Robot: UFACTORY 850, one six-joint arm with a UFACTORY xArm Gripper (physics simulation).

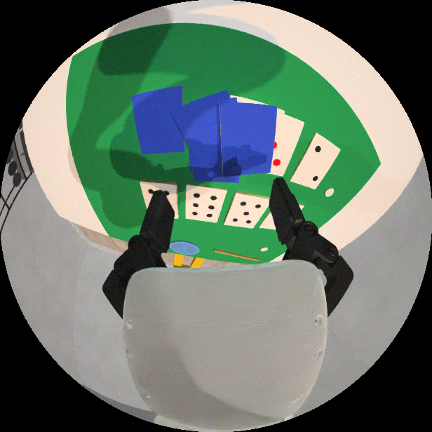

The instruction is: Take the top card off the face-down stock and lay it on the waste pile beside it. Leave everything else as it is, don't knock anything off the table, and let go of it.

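My gripper [218, 195] is open, its fingers wide apart with nothing between them, over the near edge of the blue cards. One blue face-down card [248, 137] lies at the right. It overlaps the blue cards in the middle [197, 122] and covers the left part of a face-up card with red spots [290, 142]. Pale card edges show behind it. Another blue card [159, 120] lies at the left, partly against or under the middle ones. The blue cards are fanned unevenly, so where the stock ends and the waste pile begins is hard to tell.
Face-up cards with black spots lie in a near row, among them a six [204, 203] and a five [245, 210]. A two [316, 161] lies at the right, near a small white disc [329, 192]. A blue disc [184, 248] and a thin stick [236, 255] lie at the green mat's near edge.
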